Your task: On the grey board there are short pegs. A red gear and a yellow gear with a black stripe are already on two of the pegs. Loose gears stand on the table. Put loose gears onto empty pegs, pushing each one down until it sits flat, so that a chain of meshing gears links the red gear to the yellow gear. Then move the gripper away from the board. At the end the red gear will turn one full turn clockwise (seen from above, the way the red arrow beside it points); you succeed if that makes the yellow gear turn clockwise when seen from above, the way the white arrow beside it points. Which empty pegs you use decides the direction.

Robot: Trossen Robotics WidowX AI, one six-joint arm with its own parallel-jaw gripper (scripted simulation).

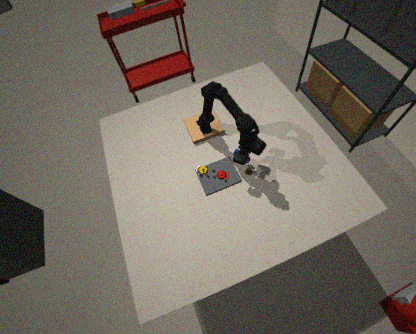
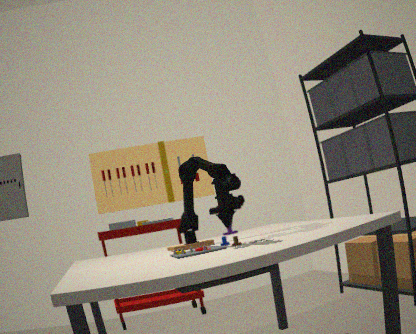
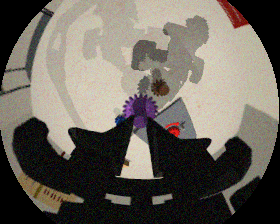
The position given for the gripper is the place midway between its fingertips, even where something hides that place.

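A purple gear [image 3: 140,107] is carried by the gripper [image 3: 140,118].
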